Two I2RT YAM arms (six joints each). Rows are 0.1 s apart.
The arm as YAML. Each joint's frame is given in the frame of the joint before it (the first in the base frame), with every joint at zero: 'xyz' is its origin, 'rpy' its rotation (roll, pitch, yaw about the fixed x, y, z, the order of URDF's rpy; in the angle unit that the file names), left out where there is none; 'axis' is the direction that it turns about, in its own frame. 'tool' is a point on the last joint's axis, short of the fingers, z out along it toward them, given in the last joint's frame.
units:
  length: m
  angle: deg
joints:
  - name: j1
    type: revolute
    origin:
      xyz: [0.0, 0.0, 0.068]
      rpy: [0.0, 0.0, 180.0]
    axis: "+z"
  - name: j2
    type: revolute
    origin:
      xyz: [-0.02, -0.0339, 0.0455]
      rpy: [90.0, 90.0, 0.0]
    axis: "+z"
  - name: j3
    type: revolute
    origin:
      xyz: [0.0, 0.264, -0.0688]
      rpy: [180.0, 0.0, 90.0]
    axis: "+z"
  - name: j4
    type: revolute
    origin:
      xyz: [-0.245, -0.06, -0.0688]
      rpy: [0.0, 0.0, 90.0]
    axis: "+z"
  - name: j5
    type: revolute
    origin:
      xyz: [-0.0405, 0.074, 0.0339]
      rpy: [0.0, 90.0, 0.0]
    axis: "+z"
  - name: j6
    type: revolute
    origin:
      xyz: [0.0, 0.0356, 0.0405]
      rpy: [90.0, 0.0, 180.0]
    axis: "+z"
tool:
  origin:
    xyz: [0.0, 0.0, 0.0]
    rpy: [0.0, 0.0, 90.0]
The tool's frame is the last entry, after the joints.
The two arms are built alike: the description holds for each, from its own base.
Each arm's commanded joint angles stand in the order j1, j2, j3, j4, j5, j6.
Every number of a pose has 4 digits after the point. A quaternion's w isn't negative.
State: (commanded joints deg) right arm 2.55 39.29 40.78 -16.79 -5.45 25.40; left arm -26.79 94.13 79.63 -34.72 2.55 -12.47
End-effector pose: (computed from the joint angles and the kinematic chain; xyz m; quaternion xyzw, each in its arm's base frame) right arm 0.1643 0.0107 0.3181 0.1290 0.7840 0.1830 0.5789; left arm 0.3231 -0.1649 0.2906 0.1245 0.9288 -0.1367 0.3211
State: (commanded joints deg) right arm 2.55 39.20 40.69 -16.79 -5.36 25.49; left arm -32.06 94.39 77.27 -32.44 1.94 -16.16
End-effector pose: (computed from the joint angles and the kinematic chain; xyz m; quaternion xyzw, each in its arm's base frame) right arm 0.1640 0.0106 0.3178 0.1301 0.7839 0.1829 0.5790; left arm 0.3071 -0.1938 0.2785 0.1356 0.9284 -0.1557 0.3089
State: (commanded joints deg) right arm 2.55 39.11 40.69 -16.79 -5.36 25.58; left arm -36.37 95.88 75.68 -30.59 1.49 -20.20
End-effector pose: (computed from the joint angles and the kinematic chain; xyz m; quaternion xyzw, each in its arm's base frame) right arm 0.1637 0.0106 0.3181 0.1306 0.7833 0.1835 0.5794; left arm 0.2949 -0.2184 0.2629 0.1368 0.9320 -0.1698 0.2896
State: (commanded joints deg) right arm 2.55 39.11 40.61 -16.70 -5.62 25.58; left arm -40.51 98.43 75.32 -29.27 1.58 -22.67
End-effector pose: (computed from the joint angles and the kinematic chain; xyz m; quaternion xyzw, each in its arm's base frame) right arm 0.1638 0.0108 0.3177 0.1292 0.7834 0.1852 0.5790; left arm 0.2841 -0.2440 0.2469 0.1512 0.9344 -0.1800 0.2678
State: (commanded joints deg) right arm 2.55 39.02 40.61 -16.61 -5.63 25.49; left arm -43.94 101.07 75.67 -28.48 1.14 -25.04
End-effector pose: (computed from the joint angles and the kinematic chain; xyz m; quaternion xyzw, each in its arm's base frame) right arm 0.1635 0.0108 0.3181 0.1283 0.7826 0.1851 0.5803; left arm 0.2748 -0.2658 0.2332 0.1591 0.9373 -0.1833 0.2502
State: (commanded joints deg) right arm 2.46 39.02 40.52 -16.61 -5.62 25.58; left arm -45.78 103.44 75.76 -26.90 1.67 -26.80
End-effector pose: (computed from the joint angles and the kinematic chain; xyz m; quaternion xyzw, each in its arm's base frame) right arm 0.1636 0.0105 0.3176 0.1297 0.7829 0.1849 0.5797; left arm 0.2710 -0.2800 0.2203 0.1614 0.9387 -0.1912 0.2370
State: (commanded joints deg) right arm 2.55 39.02 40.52 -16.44 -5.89 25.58; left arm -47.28 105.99 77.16 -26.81 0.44 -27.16
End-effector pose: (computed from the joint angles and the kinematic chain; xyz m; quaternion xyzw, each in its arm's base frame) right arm 0.1636 0.0109 0.3179 0.1274 0.7823 0.1874 0.5802; left arm 0.2699 -0.2927 0.2112 0.1680 0.9405 -0.1816 0.2330
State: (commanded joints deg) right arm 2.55 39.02 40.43 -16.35 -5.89 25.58; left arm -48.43 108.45 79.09 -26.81 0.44 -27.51
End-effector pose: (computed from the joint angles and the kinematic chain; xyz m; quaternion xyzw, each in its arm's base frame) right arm 0.1637 0.0109 0.3175 0.1274 0.7823 0.1874 0.5802; left arm 0.2702 -0.3051 0.2051 0.1748 0.9406 -0.1819 0.2271
